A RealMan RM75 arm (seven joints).
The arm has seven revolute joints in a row. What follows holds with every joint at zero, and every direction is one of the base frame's.
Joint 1 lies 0.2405 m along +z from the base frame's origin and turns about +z.
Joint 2 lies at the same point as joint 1 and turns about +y.
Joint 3 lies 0.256 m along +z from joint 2 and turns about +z.
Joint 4 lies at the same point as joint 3 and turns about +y.
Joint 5 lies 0.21 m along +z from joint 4 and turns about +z.
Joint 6 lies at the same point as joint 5 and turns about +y.
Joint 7 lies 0.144 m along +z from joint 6 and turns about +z.
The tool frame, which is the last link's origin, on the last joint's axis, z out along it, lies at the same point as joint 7; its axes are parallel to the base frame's.
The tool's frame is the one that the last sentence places.
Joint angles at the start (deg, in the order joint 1, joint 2, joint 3, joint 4, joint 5, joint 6, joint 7): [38.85 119.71 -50.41 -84.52 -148.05 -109.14 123.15]
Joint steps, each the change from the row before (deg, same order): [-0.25 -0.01 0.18 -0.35 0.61 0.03 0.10]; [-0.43 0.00 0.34 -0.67 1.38 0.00 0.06]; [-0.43 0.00 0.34 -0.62 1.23 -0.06 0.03]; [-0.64 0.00 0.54 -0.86 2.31 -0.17 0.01]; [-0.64 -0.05 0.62 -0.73 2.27 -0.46 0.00]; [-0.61 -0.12 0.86 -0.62 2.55 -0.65 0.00]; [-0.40 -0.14 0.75 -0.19 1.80 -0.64 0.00]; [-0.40 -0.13 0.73 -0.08 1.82 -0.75 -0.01]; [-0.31 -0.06 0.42 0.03 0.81 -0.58 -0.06]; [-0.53 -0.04 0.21 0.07 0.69 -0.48 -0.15]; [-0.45 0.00 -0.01 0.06 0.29 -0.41 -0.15]
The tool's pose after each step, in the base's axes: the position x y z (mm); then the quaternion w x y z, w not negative. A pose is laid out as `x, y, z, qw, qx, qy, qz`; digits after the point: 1 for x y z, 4 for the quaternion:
175.0, 349.1, 85.4, 0.1463, -0.9518, 0.2518, -0.0960
173.4, 348.0, 87.1, 0.1481, -0.9532, 0.2495, -0.0845
172.3, 346.7, 88.8, 0.1495, -0.9543, 0.2477, -0.0744
169.7, 344.5, 91.1, 0.1495, -0.9567, 0.2434, -0.0562
167.9, 341.5, 93.5, 0.1471, -0.9587, 0.2401, -0.0391
166.0, 338.3, 96.7, 0.1435, -0.9607, 0.2369, -0.0199
165.4, 335.7, 99.1, 0.1391, -0.9617, 0.2362, -0.0064
165.0, 332.8, 101.2, 0.1331, -0.9627, 0.2356, 0.0069
166.0, 330.5, 102.1, 0.1285, -0.9630, 0.2367, 0.0124
168.1, 327.8, 102.3, 0.1238, -0.9631, 0.2386, 0.0161
170.2, 325.4, 101.9, 0.1193, -0.9632, 0.2404, 0.0164

